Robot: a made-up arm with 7 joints.
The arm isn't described. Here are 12 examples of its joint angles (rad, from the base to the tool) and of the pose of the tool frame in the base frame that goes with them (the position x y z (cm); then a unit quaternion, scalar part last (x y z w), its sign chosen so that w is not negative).
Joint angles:
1: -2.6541 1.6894 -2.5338 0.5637 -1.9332 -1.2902 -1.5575
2: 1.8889 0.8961 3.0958 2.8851 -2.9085 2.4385 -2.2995
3: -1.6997 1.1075 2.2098 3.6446 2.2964 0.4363 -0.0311
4: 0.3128 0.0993 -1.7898 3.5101 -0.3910 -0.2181 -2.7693
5: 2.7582 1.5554 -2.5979 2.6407 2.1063 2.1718 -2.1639
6: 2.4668 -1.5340 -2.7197 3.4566 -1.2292 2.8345 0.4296
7: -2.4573 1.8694 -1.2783 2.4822 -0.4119 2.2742 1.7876
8: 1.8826 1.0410 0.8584 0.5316 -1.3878 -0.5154 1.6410
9: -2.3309 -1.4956 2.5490 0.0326 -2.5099 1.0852 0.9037
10: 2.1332 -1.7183 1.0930 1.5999 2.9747 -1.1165 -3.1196
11: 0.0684 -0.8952 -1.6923 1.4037 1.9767 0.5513 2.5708
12: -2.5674 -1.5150 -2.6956 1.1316 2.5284 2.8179 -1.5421
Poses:
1: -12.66 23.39 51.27 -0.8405 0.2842 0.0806 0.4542
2: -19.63 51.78 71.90 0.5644 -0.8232 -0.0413 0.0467
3: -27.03 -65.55 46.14 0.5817 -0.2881 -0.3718 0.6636
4: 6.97 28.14 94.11 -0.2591 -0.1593 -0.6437 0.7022
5: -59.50 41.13 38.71 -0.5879 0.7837 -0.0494 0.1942
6: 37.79 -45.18 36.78 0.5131 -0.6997 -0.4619 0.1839
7: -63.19 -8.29 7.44 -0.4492 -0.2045 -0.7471 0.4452
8: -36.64 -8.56 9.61 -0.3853 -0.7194 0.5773 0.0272
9: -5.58 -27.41 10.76 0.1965 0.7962 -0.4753 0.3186
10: -19.12 -46.63 49.02 0.1589 -0.4893 -0.6834 0.5180
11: -21.69 -62.31 39.59 0.5632 -0.1354 0.3910 0.7153
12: 10.50 36.79 -8.90 -0.1234 0.3015 -0.0685 0.9430
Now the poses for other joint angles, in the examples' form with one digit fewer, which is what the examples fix.
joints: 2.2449 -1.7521 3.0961 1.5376 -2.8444 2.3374 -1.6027
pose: 17.8 -31.1 -26.2 -0.145 0.457 -0.868 0.132
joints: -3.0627 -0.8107 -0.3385 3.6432 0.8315 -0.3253 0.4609
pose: 64.4 2.0 50.2 0.315 0.631 0.371 0.604
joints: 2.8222 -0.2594 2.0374 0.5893 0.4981 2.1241 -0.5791
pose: 6.9 -29.3 15.8 -0.562 0.410 0.248 0.675
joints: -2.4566 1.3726 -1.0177 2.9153 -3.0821 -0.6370 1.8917
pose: -64.4 -32.1 33.1 0.718 -0.361 -0.539 0.251
